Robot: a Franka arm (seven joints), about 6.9 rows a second.
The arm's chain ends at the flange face. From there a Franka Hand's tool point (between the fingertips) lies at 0.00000 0.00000 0.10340 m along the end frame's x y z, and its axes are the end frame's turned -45 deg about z.
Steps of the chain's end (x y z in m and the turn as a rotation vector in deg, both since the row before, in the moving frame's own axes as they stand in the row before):
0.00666, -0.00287, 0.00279, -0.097, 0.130, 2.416
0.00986, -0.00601, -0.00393, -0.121, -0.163, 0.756
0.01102, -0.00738, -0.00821, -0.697, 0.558, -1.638
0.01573, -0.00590, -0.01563, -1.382, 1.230, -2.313
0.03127, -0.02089, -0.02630, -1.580, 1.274, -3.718
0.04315, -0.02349, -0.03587, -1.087, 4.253, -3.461
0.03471, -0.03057, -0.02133, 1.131, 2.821, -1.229
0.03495, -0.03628, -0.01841, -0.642, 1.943, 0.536
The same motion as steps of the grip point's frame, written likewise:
0.00677, 0.00297, 0.00279, -0.161, 0.023, 2.416
0.01086, 0.00267, -0.00393, 0.030, -0.201, 0.756
0.01286, 0.00418, -0.00822, -0.887, -0.098, -1.638
0.01517, 0.01029, -0.01568, -1.847, -0.107, -2.313
0.03661, 0.01099, -0.02636, -2.018, -0.216, -3.718
0.05136, 0.02058, -0.03617, -3.776, 2.239, -3.461
0.05122, 0.00503, -0.02148, -1.195, 2.794, -1.229
0.05201, 0.00237, -0.01848, -1.828, 0.920, 0.536

